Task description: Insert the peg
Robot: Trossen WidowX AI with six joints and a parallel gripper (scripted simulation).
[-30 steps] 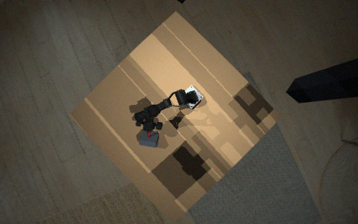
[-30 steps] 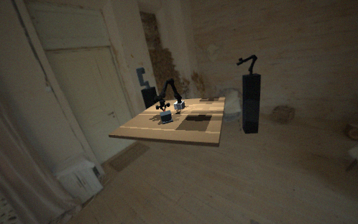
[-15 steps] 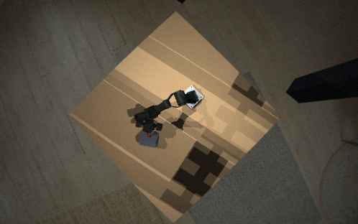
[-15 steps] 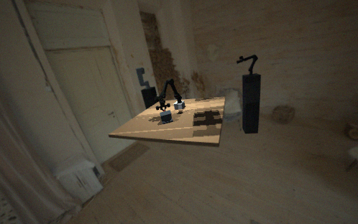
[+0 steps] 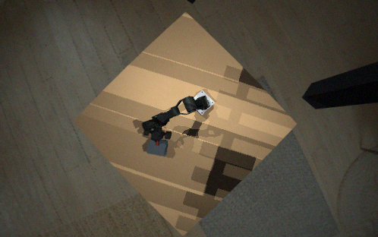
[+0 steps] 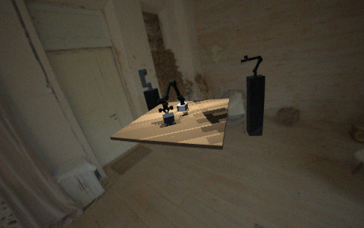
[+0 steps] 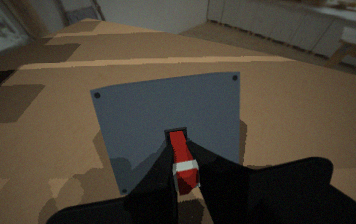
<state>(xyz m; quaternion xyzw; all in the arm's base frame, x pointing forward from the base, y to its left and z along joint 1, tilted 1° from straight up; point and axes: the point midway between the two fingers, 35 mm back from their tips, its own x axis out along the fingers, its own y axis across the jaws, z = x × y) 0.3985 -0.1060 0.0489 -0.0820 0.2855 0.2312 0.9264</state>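
The red peg lies 10 mm behind my gripper tip and 10 mm above it. Also, from my gripper tip: sloped panel 30 mm ahead, 20 mm to the left, 30 mm below.
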